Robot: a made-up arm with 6 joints.
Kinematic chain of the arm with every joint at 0, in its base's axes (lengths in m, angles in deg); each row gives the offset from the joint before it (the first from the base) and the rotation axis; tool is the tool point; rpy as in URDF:
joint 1: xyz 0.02 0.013 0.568 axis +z
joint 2: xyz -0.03 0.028 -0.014 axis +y
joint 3: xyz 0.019 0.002 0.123 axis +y
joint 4: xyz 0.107 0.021 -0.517 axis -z
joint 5: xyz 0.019 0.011 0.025 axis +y
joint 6: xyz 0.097 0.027 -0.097 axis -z
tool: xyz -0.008 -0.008 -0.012 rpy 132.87 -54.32 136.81
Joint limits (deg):
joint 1: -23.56..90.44
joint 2: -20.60..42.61
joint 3: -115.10..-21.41
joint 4: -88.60..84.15
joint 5: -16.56..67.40
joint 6: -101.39..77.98
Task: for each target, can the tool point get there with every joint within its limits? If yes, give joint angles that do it. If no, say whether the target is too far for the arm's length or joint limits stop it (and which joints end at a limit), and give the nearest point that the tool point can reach.
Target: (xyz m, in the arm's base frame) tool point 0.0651 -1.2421 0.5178
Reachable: no: too far | nearest point 0.4790 -0.2930 0.5178 | short by 1.035 m
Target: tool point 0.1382 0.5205 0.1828
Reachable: yes | joints 68.32 35.68 -70.32 27.78 52.17 -67.05
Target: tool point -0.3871 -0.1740 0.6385
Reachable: no: joint limits stop it (at a limit: joint 1, joint 2, joint 3, joint 4, joint 5, joint 6) | nearest point -0.1833 -0.0524 0.0753 | short by 0.611 m
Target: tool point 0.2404 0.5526 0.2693
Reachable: yes | joints 59.92 29.30 -71.96 -2.40 40.69 -69.64
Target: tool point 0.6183 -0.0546 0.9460
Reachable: yes | joints -12.88 9.99 -105.65 5.81 7.02 -63.97
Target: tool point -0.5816 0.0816 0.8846
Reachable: no: joint limits stop it (at a limit: joint 1, joint 2, joint 3, joint 5, joint 6) | nearest point -0.1877 0.2855 1.1453 | short by 0.514 m
